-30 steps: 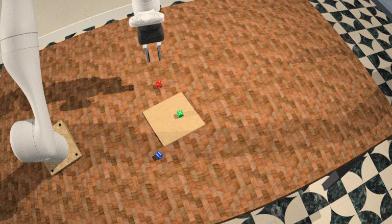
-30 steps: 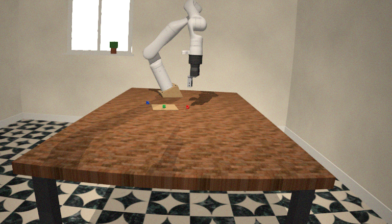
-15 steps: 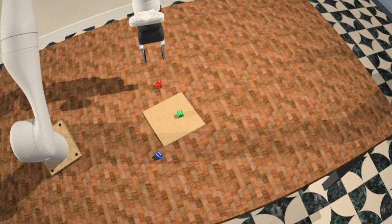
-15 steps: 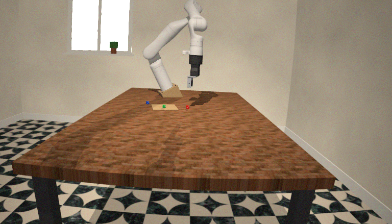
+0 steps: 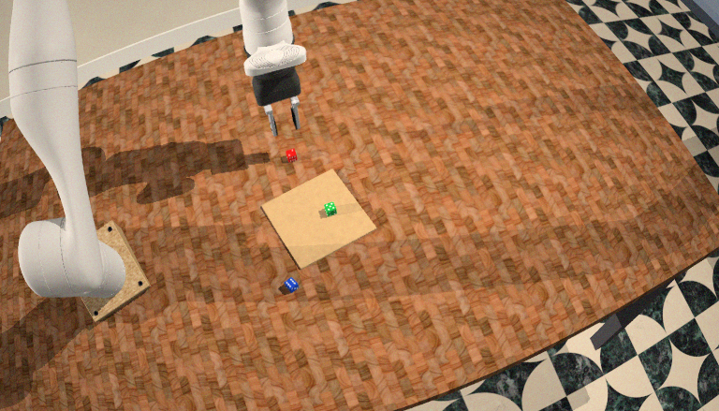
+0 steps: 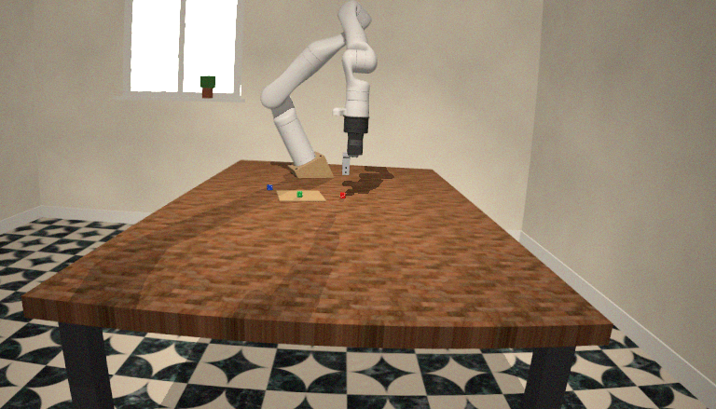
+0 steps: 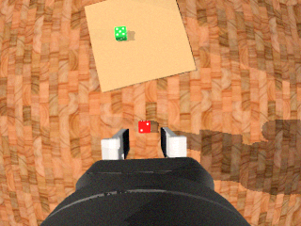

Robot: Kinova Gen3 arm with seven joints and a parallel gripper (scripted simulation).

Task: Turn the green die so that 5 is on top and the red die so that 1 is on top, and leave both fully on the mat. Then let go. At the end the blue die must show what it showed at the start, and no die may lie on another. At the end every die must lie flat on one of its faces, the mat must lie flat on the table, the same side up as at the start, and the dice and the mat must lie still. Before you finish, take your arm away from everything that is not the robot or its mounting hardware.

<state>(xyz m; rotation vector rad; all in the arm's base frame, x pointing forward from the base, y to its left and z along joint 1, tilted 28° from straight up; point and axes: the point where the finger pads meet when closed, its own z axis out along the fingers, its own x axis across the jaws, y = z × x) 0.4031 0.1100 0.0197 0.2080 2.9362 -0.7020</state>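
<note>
Right now the red die is 1 cm to the right of my hand and 9 cm below it. From my hand the other things lie so: tan mat: 2 cm behind, 14 cm to the right, 9 cm below; then green die: 1 cm ahead, 14 cm to the right, 8 cm below; then blue die: 11 cm behind, 23 cm to the right, 9 cm below.
</note>
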